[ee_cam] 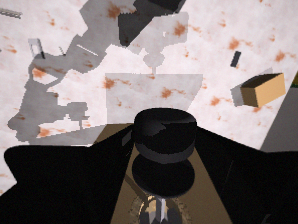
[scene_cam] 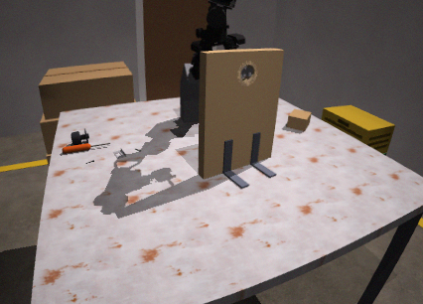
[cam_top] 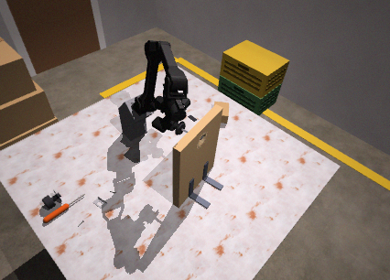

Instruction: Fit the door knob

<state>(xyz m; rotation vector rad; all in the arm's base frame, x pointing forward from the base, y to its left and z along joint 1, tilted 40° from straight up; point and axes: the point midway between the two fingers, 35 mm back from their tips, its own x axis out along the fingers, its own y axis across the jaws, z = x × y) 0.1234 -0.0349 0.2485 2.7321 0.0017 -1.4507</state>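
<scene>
My hand is 4 cm short of the black door knob and 3 cm above it. From my hand the other things lie so: orange-handled screwdriver 42 cm to the right, 35 cm below, 29 cm behind; then small wooden block 51 cm to the left, 33 cm below, 2 cm ahead.
</scene>
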